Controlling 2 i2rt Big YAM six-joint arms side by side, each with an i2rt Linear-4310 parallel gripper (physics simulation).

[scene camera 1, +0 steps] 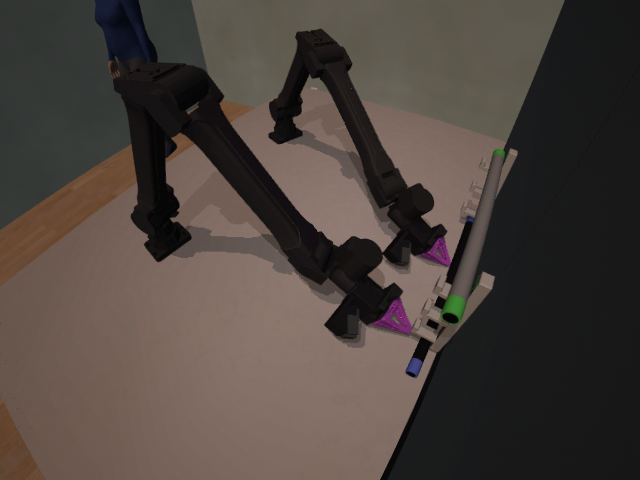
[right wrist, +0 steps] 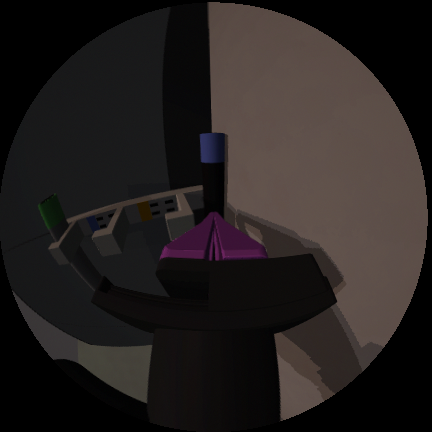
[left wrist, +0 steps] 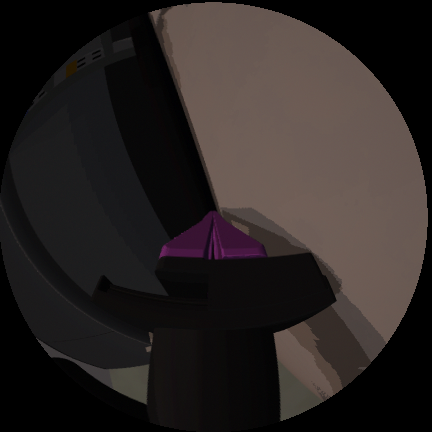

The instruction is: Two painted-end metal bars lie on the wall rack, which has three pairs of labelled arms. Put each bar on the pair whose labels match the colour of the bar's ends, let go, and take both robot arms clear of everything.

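Seen in the pictures: left gripper, fingertip midpoint: [scene camera 1: 449, 264] [left wrist: 212, 216]; right gripper, fingertip midpoint: [scene camera 1: 410, 331] [right wrist: 213, 217]; left arm's base at its link origin: [scene camera 1: 285, 136]; right arm's base at its link origin: [scene camera 1: 168, 242].
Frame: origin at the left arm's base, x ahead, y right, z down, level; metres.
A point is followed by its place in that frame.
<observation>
The grey green-ended bar [scene camera 1: 482, 217] @(x 0.845, y 0.085, z -0.236 m) lies on the top pair of arms of the wall rack [scene camera 1: 471, 304] @(x 0.933, y 0.242, z -0.213 m); one green end [right wrist: 51, 212] @(x 0.910, y 0.281, z -0.210 m) shows in the right wrist view. The black blue-ended bar [scene camera 1: 460, 250] @(x 0.810, y -0.020, z -0.025 m) [right wrist: 213, 182] @(x 0.906, y 0.268, z -0.017 m) lies low along the foot of the wall, below the rack, apparently on the table; its near blue end [scene camera 1: 414, 367] @(x 0.931, y 0.303, z -0.025 m) [right wrist: 212, 147] @(x 0.919, y 0.303, z -0.017 m) sticks out past the rack. My left gripper [scene camera 1: 448, 264] @(x 0.814, y 0.030, z -0.011 m) [left wrist: 212, 216] @(x 0.814, y 0.030, z -0.011 m) is shut and empty, beside the black bar's far half. My right gripper [scene camera 1: 410, 332] @(x 0.873, y 0.254, z -0.028 m) [right wrist: 213, 217] @(x 0.873, y 0.254, z -0.028 m) is shut and empty, close to the rack's lowest near arm.
A blue label [right wrist: 94, 223] @(x 0.919, y 0.235, z -0.169 m) and an orange label [right wrist: 145, 211] @(x 0.919, y 0.233, z -0.095 m) show on the rack in the right wrist view. An orange label [left wrist: 72, 68] also shows in the left wrist view. The dark wall [scene camera 1: 558, 310] @(x 0.991, y 0.369, z -0.432 m) rises behind the rack. A person [scene camera 1: 123, 31] stands at the back left.
</observation>
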